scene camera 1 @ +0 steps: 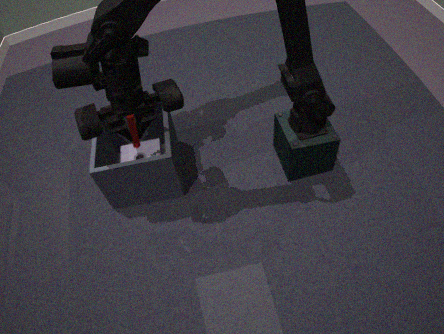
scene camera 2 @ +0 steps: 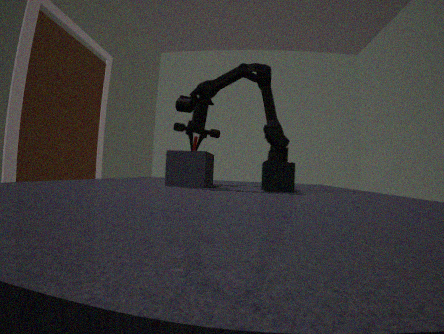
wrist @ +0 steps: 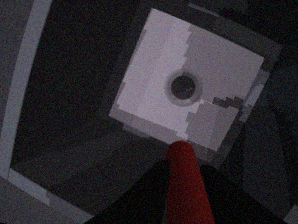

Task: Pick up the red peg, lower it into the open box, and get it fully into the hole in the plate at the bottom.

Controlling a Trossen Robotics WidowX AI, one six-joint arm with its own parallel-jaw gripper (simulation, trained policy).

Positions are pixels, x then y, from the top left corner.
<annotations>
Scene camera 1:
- gripper: 135, 138
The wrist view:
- gripper: 183, 172
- grey box: 69, 153
</annotations>
